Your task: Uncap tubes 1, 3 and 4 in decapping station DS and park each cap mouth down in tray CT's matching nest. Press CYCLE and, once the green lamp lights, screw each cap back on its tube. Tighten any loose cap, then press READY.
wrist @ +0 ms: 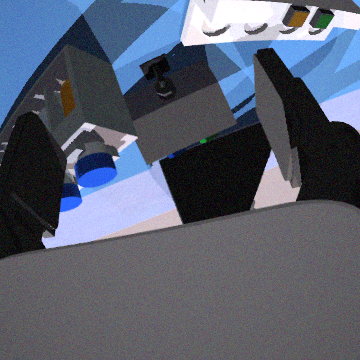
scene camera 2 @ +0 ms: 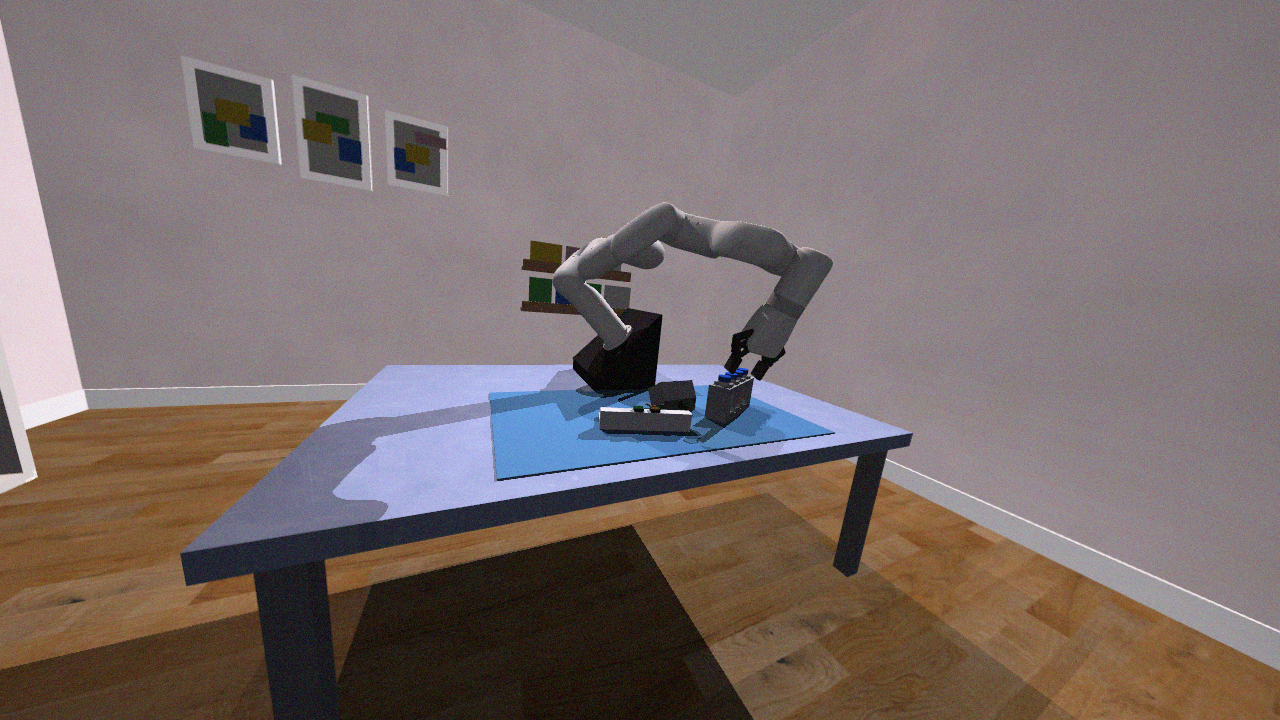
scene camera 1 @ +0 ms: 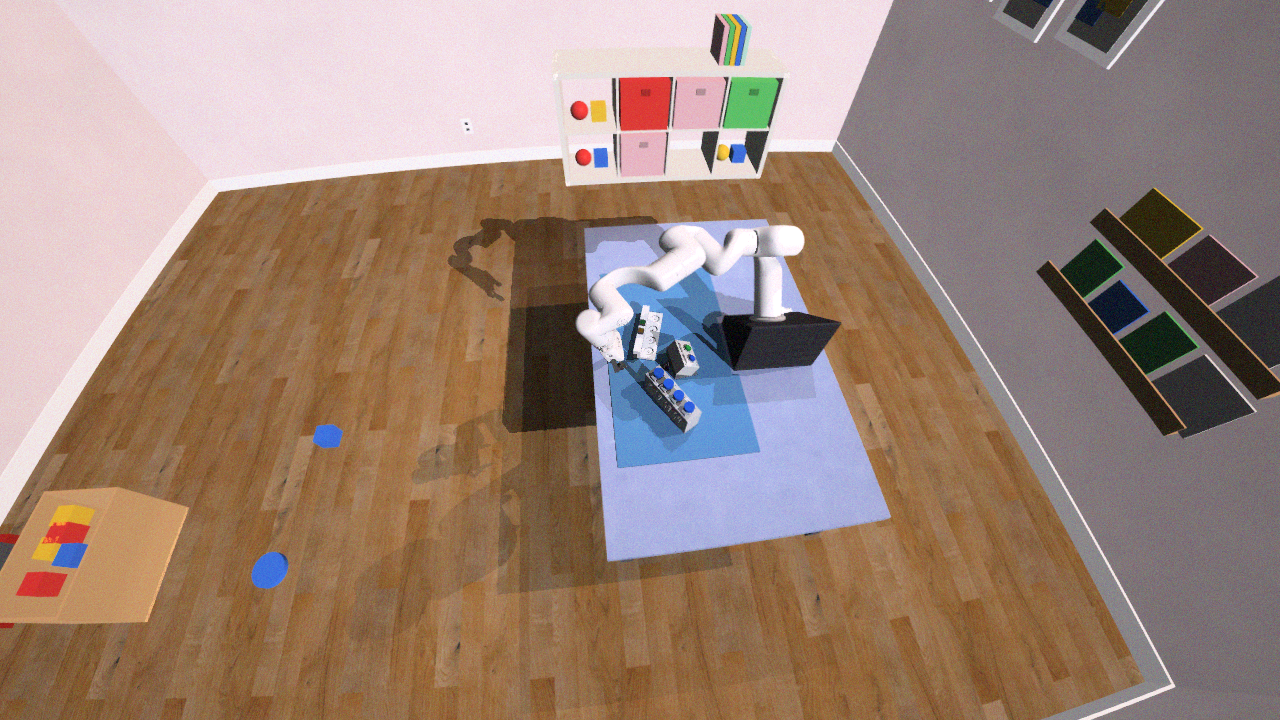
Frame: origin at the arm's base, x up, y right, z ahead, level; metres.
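Where they show: gripper, fingertip midpoint: (wrist: 146,104) (scene camera 2: 742,374) (scene camera 1: 620,354); arm's base, link origin: (scene camera 2: 618,338) (scene camera 1: 767,319).
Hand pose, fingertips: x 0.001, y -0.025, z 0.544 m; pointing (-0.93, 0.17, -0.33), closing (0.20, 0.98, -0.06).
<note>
Things, the pixels of their top centre, and the offset from my fingertips. Level surfaces: height alone.
- nearest blue cap, top centre: (wrist: 97,177) (scene camera 2: 725,376) (scene camera 1: 658,371) dy -0.073, dx -0.037, dz -0.114 m
- White tray CT, top centre: (wrist: 300,38) (scene camera 2: 645,403) (scene camera 1: 649,327) dy +0.161, dx -0.104, dz -0.148 m
- button box, top centre: (wrist: 194,149) (scene camera 2: 673,379) (scene camera 1: 684,351) dy +0.007, dx -0.074, dz -0.233 m
- blue mat, surface height: dx -0.158 m
- pale table, surface height: dx -0.161 m
Decapping station DS (scene camera 1: 669,404) (scene camera 2: 729,402) (wrist: 102,95) is a grey block holding a row of tubes with blue caps. The nearest blue cap (wrist: 96,171) and part of another blue cap (wrist: 70,198) show in the wrist view; the left finger hides the rest. White tray CT (scene camera 1: 646,338) (scene camera 2: 644,420) (wrist: 240,39) has round nests, and no blue cap shows in it. The button box (scene camera 1: 682,360) (scene camera 2: 671,394) (wrist: 187,122) has a green and a blue spot; whether a lamp is lit I cannot tell. My gripper (scene camera 1: 617,365) (scene camera 2: 746,371) (wrist: 146,104) is open and empty, tilted at the station's end, about cap height.
The station, tray and button box stand on a blue mat (scene camera 1: 640,447) (scene camera 2: 537,456) on the pale table (scene camera 1: 742,510) (scene camera 2: 295,501). The black block (scene camera 1: 778,342) (scene camera 2: 640,353) (wrist: 215,175) at the arm's base stands behind the button box. The tray lies beside the box.
</note>
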